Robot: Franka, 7 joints.
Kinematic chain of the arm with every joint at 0, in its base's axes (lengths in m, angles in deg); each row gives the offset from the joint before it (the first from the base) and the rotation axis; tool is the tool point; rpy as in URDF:
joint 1: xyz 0 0 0.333 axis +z
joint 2: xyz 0 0 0 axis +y
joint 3: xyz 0 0 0.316 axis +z
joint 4: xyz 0.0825 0 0 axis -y
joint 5: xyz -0.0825 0 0.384 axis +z
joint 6: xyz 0 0 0 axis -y
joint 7: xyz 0.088 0 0 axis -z
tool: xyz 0 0 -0.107 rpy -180 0 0
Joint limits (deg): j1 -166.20..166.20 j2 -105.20..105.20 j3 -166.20..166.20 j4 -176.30..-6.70 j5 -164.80..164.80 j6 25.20..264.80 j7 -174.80..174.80
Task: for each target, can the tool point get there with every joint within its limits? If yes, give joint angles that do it. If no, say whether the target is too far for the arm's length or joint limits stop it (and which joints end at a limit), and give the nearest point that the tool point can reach.
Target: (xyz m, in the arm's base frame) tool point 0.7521 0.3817 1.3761
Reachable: no: too far | nearest point 0.4810 0.2441 1.0001 | short by 0.484 m
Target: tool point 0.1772 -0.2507 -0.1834
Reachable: yes | joints -99.53 85.98 22.99 -107.78 -7.50 114.10 -19.35
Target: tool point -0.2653 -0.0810 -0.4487
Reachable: no: joint limits stop it (at a limit: joint 2) | nearest point -0.2661 -0.0812 -0.3607 | short by 0.088 m
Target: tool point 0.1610 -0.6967 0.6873
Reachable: yes | joints 121.59 -48.28 109.34 -28.85 -115.15 193.96 -121.74
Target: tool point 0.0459 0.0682 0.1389
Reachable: yes | joints 121.29 51.04 -28.96 -159.01 7.86 66.27 -73.24
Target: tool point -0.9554 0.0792 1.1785
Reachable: no: too far | nearest point -0.6412 0.0532 0.9005 | short by 0.420 m
